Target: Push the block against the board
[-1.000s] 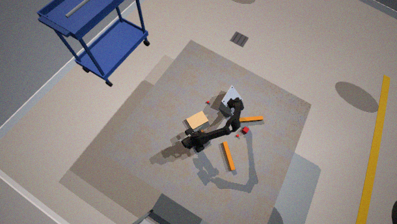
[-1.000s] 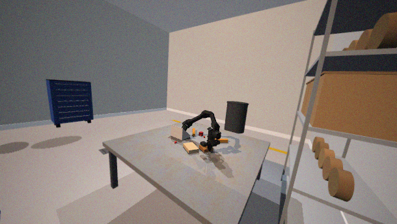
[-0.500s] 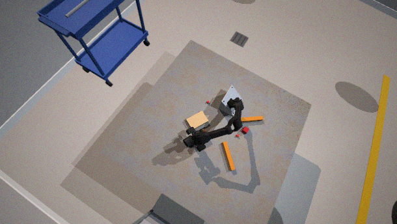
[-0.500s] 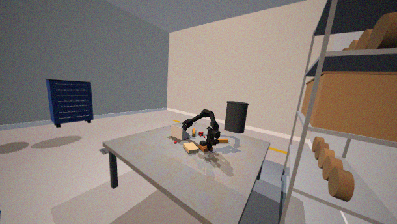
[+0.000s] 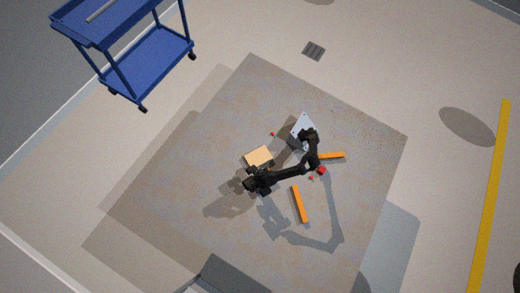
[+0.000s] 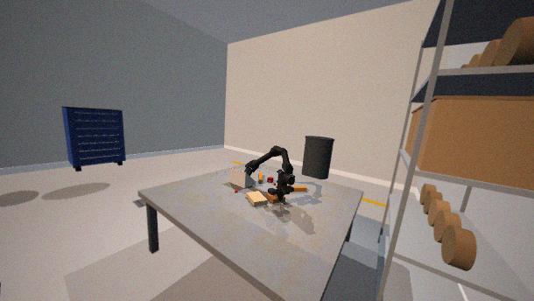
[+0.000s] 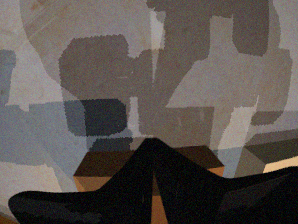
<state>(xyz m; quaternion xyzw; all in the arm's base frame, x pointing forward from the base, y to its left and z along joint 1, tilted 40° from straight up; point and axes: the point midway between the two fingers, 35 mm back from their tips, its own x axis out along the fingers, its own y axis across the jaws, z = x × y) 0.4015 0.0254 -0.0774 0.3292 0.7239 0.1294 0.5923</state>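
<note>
Right now my gripper tip is 60 mm past the orange-brown square block and 20 mm to the right of it. Also, from my gripper tip: pale wooden slab 140 mm behind, 100 mm to the right.
</note>
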